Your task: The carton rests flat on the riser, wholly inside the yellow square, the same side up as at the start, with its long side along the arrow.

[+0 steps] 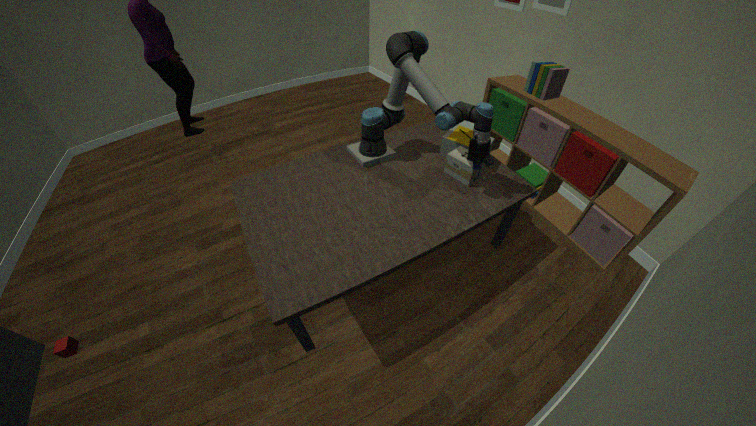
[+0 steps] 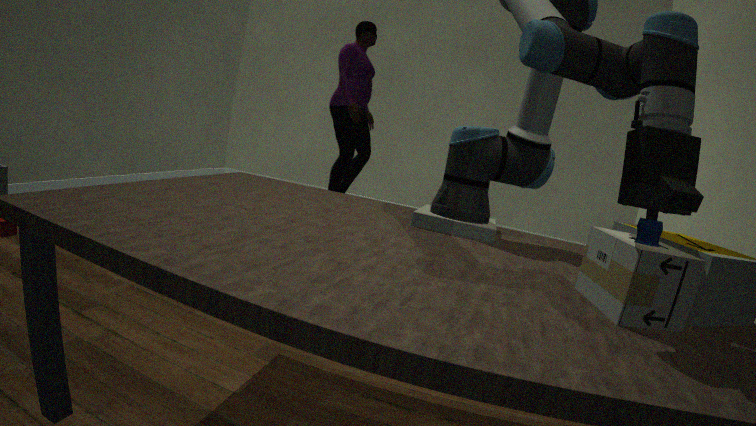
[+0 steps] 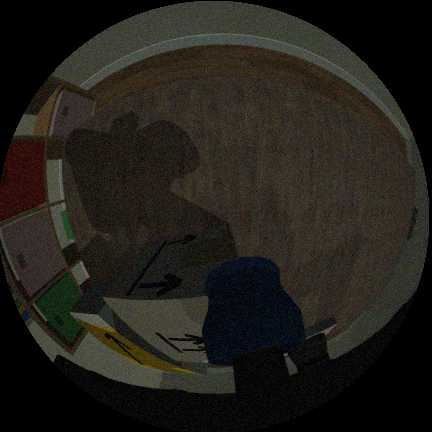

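Observation:
The white carton (image 1: 457,163) (image 2: 629,275) (image 3: 157,316), with black arrows, a barcode and a tan stripe, stands on the table (image 1: 327,222) (image 2: 264,253). It is pushed against the front of the white riser (image 2: 732,291) (image 3: 96,362) and is not on top of it. The riser's top carries the yellow square (image 1: 457,136) (image 2: 698,244) (image 3: 135,351) with a black arrow. My blue suction cup (image 1: 475,170) (image 2: 648,232) (image 3: 252,310) sits on the carton's top face near one edge, with suction off. The arm hides part of the riser.
A wooden shelf unit (image 1: 608,127) with coloured bins stands just past the table's right edge, with books (image 1: 547,79) on top. The arm's base (image 1: 372,140) (image 2: 465,185) is at the table's back. A person (image 1: 157,47) (image 2: 351,101) stands by the far wall. A red cube (image 1: 65,346) lies on the floor.

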